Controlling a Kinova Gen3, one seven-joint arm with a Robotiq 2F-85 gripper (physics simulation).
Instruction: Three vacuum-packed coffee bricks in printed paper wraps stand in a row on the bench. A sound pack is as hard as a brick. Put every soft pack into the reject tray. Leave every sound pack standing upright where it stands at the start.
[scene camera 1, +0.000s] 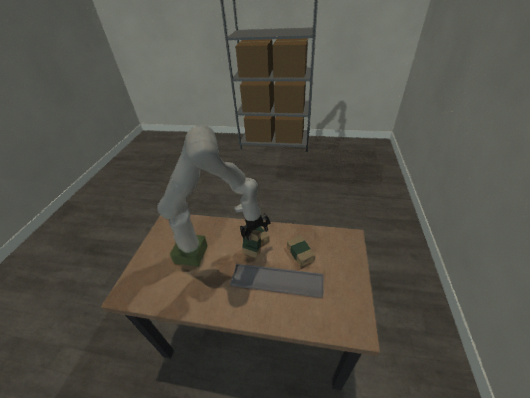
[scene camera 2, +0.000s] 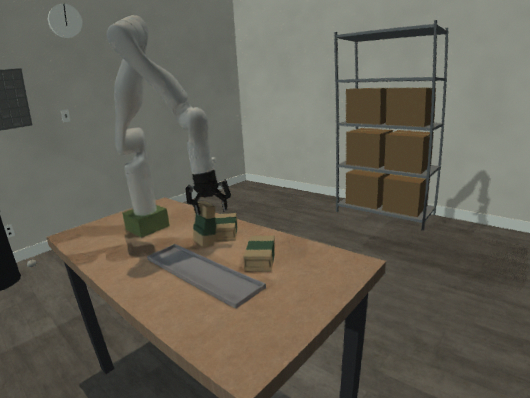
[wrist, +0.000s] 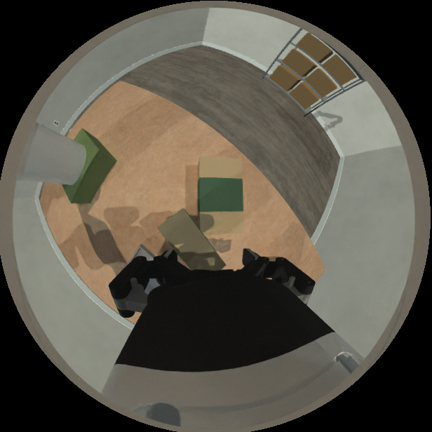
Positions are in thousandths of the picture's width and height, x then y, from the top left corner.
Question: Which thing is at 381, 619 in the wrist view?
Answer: My gripper.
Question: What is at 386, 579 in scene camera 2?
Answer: A coffee brick.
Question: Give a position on a coffee brick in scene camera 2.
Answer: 490, 642
